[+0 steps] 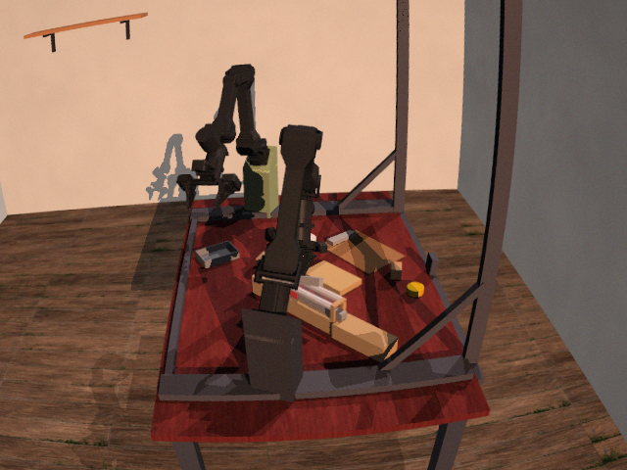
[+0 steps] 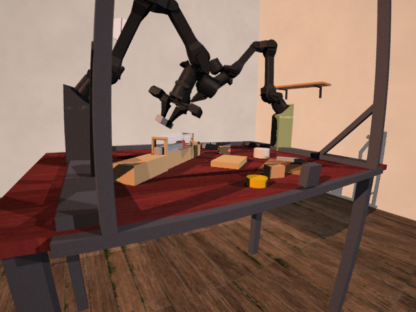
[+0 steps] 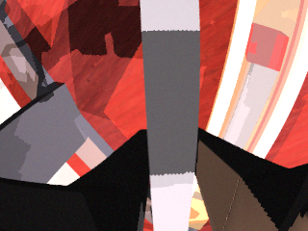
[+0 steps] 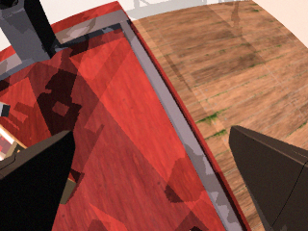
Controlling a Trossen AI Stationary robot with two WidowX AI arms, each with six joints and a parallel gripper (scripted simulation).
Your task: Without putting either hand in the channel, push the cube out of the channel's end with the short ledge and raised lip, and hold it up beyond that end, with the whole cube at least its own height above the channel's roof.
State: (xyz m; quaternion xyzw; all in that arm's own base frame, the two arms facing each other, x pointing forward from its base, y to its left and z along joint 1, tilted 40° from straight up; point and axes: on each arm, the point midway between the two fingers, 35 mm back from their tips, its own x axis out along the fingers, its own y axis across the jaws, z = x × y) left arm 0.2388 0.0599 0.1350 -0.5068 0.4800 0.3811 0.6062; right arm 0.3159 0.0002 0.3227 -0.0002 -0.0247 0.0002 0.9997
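The channel is 100 mm below my left hand, 30 mm behind it and 10 mm to the right of it. Also, from my left hand: yellow disc: 340 mm behind, 150 mm below, 80 mm to the right; grey tray: 350 mm to the right, 220 mm ahead, 150 mm below; flat tan block: 180 mm to the right, 150 mm below, 110 mm behind.
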